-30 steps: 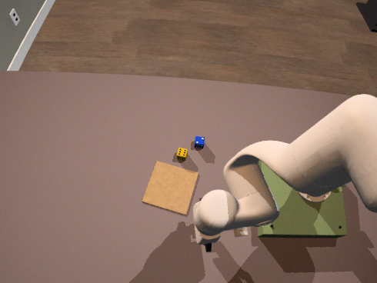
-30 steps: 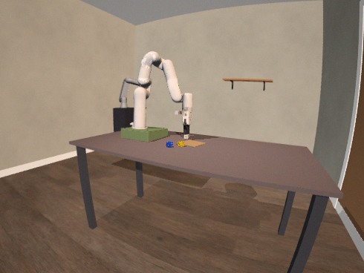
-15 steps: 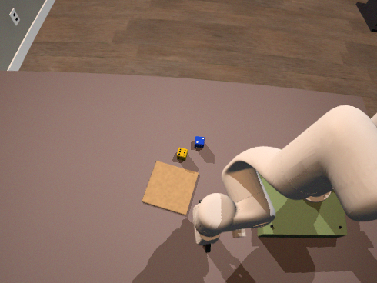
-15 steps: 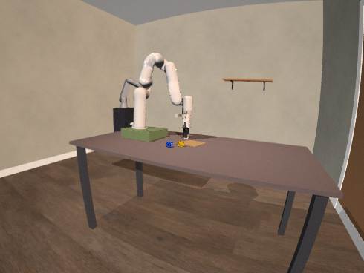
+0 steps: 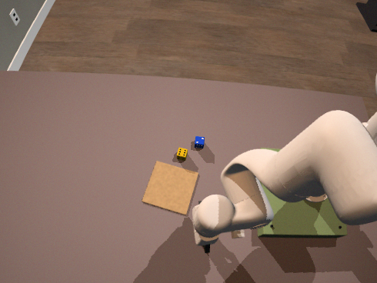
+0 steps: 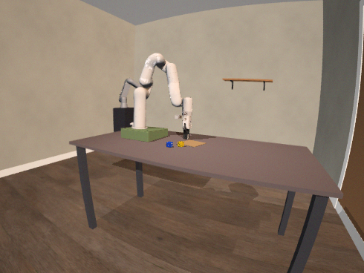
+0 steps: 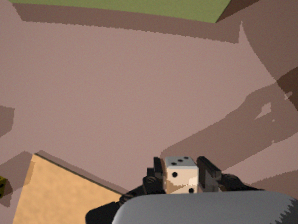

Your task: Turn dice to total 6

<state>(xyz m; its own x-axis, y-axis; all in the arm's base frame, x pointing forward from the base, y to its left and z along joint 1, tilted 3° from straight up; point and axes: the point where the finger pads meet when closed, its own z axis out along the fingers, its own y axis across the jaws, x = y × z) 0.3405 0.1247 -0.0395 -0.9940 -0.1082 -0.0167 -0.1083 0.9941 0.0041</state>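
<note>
My gripper is now 1 cm above the white die. Also, from my hand: yellow die: 6 cm ahead, 24 cm to the right, 1 cm below; blue die: 28 cm to the right, 1 cm below; tan mat: 9 cm ahead, 13 cm to the right, 2 cm below.
</note>
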